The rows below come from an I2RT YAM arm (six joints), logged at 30 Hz.
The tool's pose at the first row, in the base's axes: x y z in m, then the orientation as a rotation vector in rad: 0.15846 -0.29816 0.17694 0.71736 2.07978 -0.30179
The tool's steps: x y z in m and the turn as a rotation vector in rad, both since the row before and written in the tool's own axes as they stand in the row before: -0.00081 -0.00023 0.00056 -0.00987 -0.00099 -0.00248; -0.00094 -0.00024 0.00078 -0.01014 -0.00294 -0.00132; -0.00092 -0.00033 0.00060 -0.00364 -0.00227 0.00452; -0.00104 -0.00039 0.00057 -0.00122 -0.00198 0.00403; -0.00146 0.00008 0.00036 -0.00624 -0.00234 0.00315; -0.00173 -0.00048 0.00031 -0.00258 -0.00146 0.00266; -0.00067 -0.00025 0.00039 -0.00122 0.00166 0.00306; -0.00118 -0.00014 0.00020 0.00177 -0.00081 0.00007; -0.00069 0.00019 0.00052 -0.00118 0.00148 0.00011; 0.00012 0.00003 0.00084 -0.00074 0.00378 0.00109; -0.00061 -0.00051 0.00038 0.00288 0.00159 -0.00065; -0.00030 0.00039 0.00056 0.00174 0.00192 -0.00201; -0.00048 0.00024 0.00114 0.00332 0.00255 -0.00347; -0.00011 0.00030 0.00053 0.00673 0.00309 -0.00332; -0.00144 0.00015 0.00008 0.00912 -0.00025 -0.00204
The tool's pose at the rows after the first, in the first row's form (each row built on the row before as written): 0.15906 -0.29891 0.17727 0.70865 2.08000 -0.29302; 0.15986 -0.29981 0.17758 0.70041 2.07786 -0.28391; 0.16048 -0.30069 0.17797 0.70221 2.07391 -0.27820; 0.16110 -0.30165 0.17847 0.70504 2.07041 -0.27523; 0.16202 -0.30230 0.17947 0.70385 2.06694 -0.26759; 0.16270 -0.30348 0.18068 0.70460 2.06449 -0.26381; 0.16311 -0.30411 0.18099 0.70741 2.06483 -0.26029; 0.16367 -0.30476 0.18183 0.70834 2.06404 -0.26235; 0.16443 -0.30510 0.18212 0.70813 2.06540 -0.26060; 0.16498 -0.30540 0.18155 0.70978 2.06854 -0.25805; 0.16521 -0.30622 0.18179 0.71128 2.07032 -0.26096; 0.16595 -0.30626 0.18175 0.71079 2.07296 -0.26334; 0.16709 -0.30675 0.18151 0.70993 2.07679 -0.26801; 0.16768 -0.30678 0.18132 0.71141 2.08106 -0.27605; 0.16845 -0.30725 0.18246 0.71471 2.08161 -0.28692
